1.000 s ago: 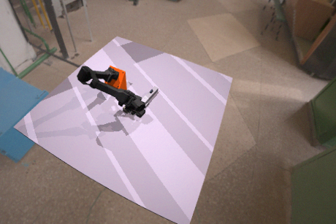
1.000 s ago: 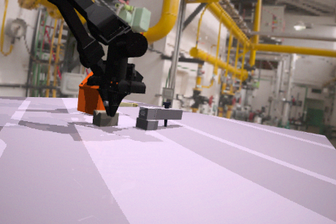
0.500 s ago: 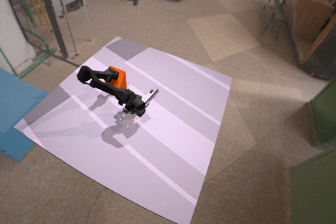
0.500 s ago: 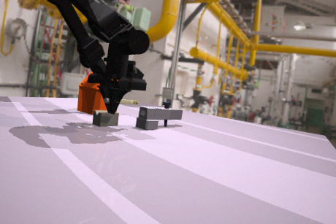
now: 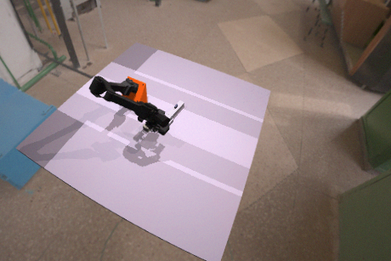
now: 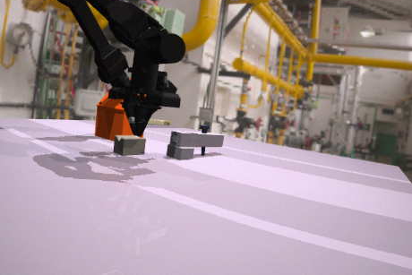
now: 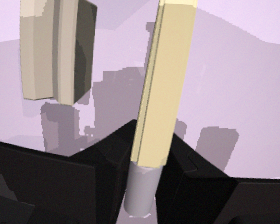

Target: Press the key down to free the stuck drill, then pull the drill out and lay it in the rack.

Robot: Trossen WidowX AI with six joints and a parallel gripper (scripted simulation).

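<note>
The drill is 4 cm to the left of my gripper tip and 3 cm above it. The rest, counted from my gripper tip: dark key (3 cm ahead, 22 cm to the left); grey-tan box (7 cm behind, 4 cm to the left, 4 cm below).
</note>
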